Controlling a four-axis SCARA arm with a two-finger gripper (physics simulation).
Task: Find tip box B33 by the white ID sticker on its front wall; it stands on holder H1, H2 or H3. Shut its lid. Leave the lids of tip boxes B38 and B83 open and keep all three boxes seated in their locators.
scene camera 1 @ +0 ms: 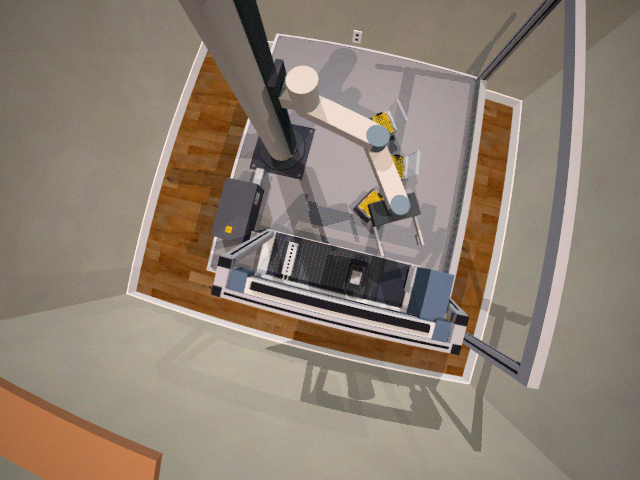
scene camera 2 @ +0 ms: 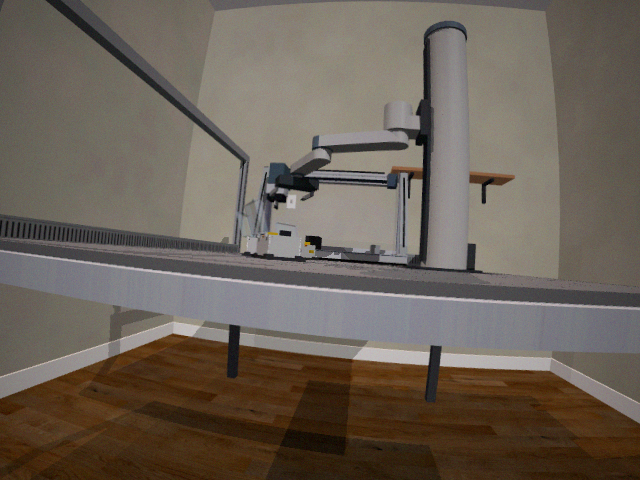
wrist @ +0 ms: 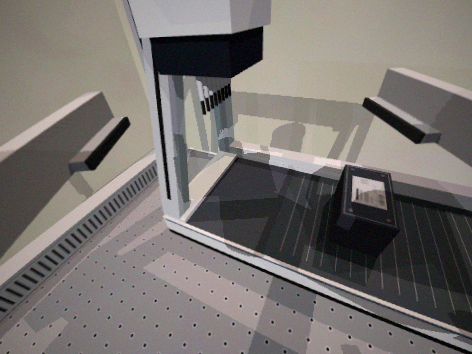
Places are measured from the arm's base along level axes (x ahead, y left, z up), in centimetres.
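Pixels of known places: gripper, fingertip midpoint: [scene camera 1: 402,250] [scene camera 2: 287,196] [wrist: 246,96]; arm's base, origin of the base link: [scene camera 1: 282,149].
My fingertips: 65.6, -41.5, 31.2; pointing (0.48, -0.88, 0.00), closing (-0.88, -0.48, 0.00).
For each thing: its top centre in the pictures, then the offset to it from my fingertips, as dx, dy, dz. "spot": a spot on its surface instead.
- back box, middle of its top: [scene camera 2: 278,231] [scene camera 1: 383,121] -15.5, +64.9, -22.5
- middle box, middle of its top: [scene camera 1: 397,165] -4.4, +43.3, -22.5
- front box, middle of its top: [scene camera 1: 373,202] -12.2, +21.5, -22.5
- black block with a white label, surface spot: [wrist: 369,192] spot: -12.8, -15.7, -17.9
- dark grey controller box, surface spot: [scene camera 1: 237,209] spot: -75.9, +2.1, -18.4
- slotted rail, surface spot: [wrist: 85,225] spot: +34.7, +3.8, -27.1
Three tip boxes with yellow tip racks stand on the bench: a back box [scene camera 1: 383,121] with its clear lid [scene camera 1: 398,114] open, a middle box [scene camera 1: 398,165] with its clear lid [scene camera 1: 412,164] open, and a front box [scene camera 1: 370,202] whose lid state I cannot tell, as the gripper body partly covers it. In scene camera 2 the white boxes [scene camera 2: 284,246] overlap low on the bench. No ID sticker is readable, so I cannot tell which is B33. My gripper [scene camera 1: 400,240] [scene camera 2: 292,200] [wrist: 246,96] is open and empty, raised above the bench beside the front box.
A gantry machine with a dark deck [scene camera 1: 320,263] [wrist: 240,187] lies along the bench's front side. A black block with a white label [wrist: 369,192] stands on that deck. A dark grey controller box [scene camera 1: 237,209] stands near the arm's column [scene camera 2: 448,149]. A slotted rail [wrist: 85,225] edges the bench.
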